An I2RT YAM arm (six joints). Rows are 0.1 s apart.
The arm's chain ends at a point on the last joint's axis. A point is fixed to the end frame.
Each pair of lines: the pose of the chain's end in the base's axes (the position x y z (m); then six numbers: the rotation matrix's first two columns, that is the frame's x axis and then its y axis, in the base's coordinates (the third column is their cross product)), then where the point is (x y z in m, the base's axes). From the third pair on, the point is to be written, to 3 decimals.
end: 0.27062, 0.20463, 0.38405, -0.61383, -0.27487, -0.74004, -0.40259, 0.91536, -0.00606
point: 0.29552 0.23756 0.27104
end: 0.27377, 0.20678, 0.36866, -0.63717, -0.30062, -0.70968, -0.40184, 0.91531, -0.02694
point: 0.29511 0.23549 0.25378
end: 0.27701, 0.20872, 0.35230, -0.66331, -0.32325, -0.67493, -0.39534, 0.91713, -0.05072
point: 0.295 0.233 0.236
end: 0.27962, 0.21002, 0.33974, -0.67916, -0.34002, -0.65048, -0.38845, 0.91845, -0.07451
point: 0.295 0.230 0.222
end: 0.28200, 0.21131, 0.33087, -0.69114, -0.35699, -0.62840, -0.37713, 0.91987, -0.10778
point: 0.296 0.226 0.212
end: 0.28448, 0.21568, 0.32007, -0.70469, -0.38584, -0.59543, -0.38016, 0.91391, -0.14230
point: 0.296 0.225 0.201
